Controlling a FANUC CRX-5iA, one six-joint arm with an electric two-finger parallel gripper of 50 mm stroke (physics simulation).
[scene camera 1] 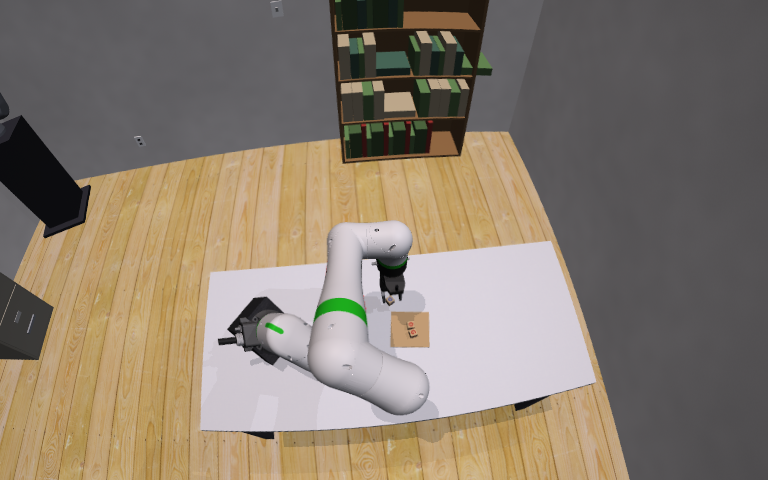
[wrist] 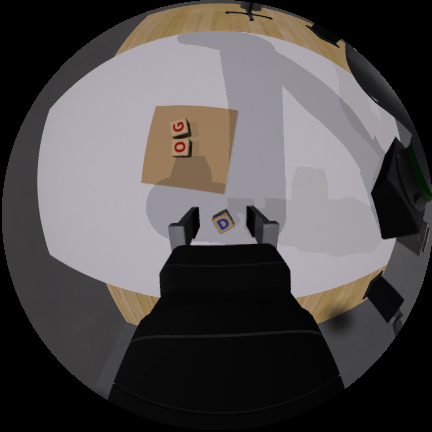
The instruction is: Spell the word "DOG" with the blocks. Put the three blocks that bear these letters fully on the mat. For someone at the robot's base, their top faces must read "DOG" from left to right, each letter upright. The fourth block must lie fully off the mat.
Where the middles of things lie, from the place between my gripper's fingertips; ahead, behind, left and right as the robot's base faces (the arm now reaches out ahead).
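There is the brown mat (scene camera 1: 400, 337), and my hand is 10 cm to the left of it and 3 cm short of it. My hand is also 8 cm above the mat.
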